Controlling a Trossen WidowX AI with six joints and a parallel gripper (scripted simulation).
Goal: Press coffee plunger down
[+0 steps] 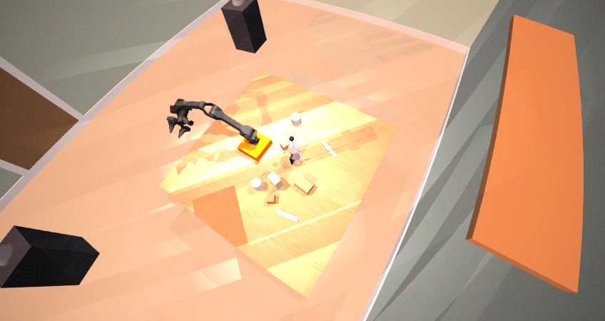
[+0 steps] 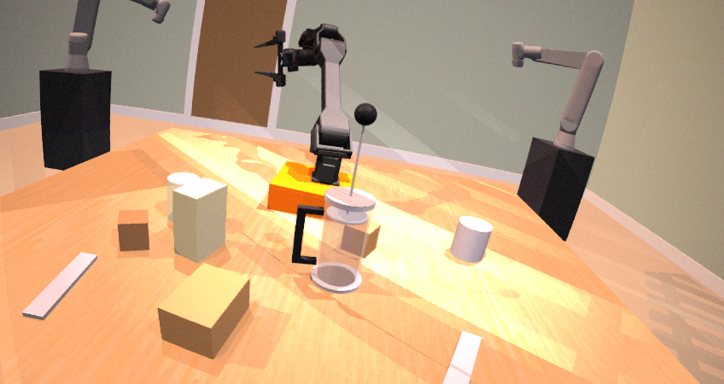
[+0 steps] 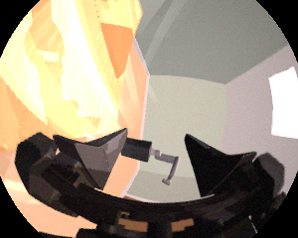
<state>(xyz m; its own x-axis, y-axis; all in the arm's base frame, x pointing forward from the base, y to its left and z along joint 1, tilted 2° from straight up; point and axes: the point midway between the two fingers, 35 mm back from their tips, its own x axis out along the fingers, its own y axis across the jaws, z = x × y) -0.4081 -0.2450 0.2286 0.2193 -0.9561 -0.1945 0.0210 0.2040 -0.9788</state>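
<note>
My gripper tip is 72 cm short of the glass coffee press, 27 cm to the right of it and 16 cm above it. Also, from my gripper tip: tan box: 87 cm ahead, 27 cm below, 12 cm to the left; then grey cylinder: 59 cm ahead, 57 cm to the left, 26 cm below; then cream block: 69 cm ahead, 24 cm below, 6 cm to the left.
</note>
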